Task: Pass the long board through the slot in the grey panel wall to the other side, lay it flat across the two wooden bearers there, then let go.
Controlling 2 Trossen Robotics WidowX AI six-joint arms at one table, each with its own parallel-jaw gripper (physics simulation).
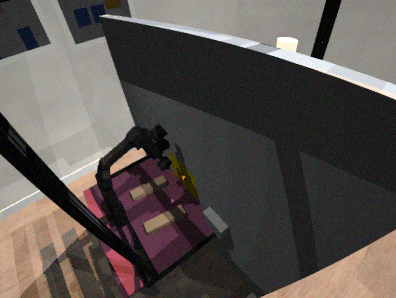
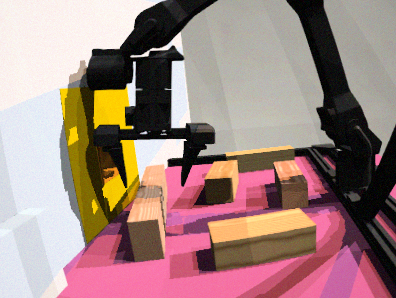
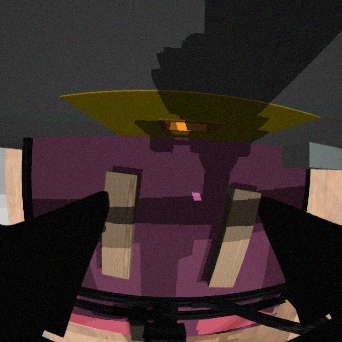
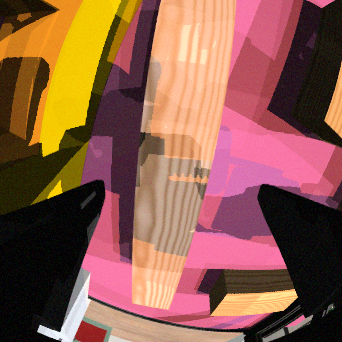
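Seen in the pictures: left gripper, between the fingertips: (image 3: 187, 202); right gripper, between the fingertips: (image 2: 154, 186) (image 4: 185, 190); left arm's base, origin of its link: (image 1: 121, 221) (image 3: 164, 310); right arm's base, origin of its link: (image 2: 356, 184).
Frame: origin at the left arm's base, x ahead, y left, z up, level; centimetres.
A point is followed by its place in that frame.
The long board (image 2: 148, 225) @[x 60.3, y -19.5, z 3.0 cm] (image 4: 182, 95) @[x 55.1, y -1.1, z 3.8 cm] lies on the pink table top, along the foot of the wall. My right gripper (image 2: 155, 185) @[x 57.2, y -5.5, z 4.0 cm] (image 4: 185, 190) @[x 57.2, y -5.5, z 4.0 cm] is open and empty, low above the board, with one finger towards each side of it. The slot (image 1: 183, 177) @[x 43.8, y -0.9, z 6.2 cm] (image 2: 107, 172) @[x 47.8, y -2.7, z 6.3 cm] (image 3: 181, 126) @[x 43.6, y -1.2, z 6.3 cm] has an orange rim in a yellow plate on the grey panel wall (image 1: 240, 165) @[x 43.3, y -42.3, z 55.8 cm] (image 3: 90, 55) @[x 43.3, y 5.7, z 26.9 cm]. Beyond it, two wooden bearers (image 1: 165, 219) @[x 21.1, y -15.4, z 1.9 cm] (image 1: 148, 189) @[x 22.8, y 8.4, z 1.9 cm] (image 3: 119, 230) @[x 23.8, y 9.9, z 1.9 cm] (image 3: 235, 240) @[x 22.0, y -14.3, z 1.9 cm] lie apart. My left gripper (image 1: 162, 146) (image 3: 187, 202) @[x 35.1, y -0.1, z 25.6 cm] is open and empty, high above them near the wall.
Several wooden blocks (image 2: 262, 240) @[x 74.1, y -21.2, z 1.2 cm] (image 2: 221, 181) @[x 67.2, y 2.0, z 2.2 cm] (image 2: 291, 185) @[x 79.2, y -3.6, z 2.1 cm] stand beside the board on the right arm's side; one block (image 4: 255, 297) @[x 71.7, y -16.5, z 1.9 cm] shows near the right fingers. A grey block (image 1: 216, 222) @[x 40.1, y -36.0, z 8.1 cm] sits at the wall's foot on the bearer side.
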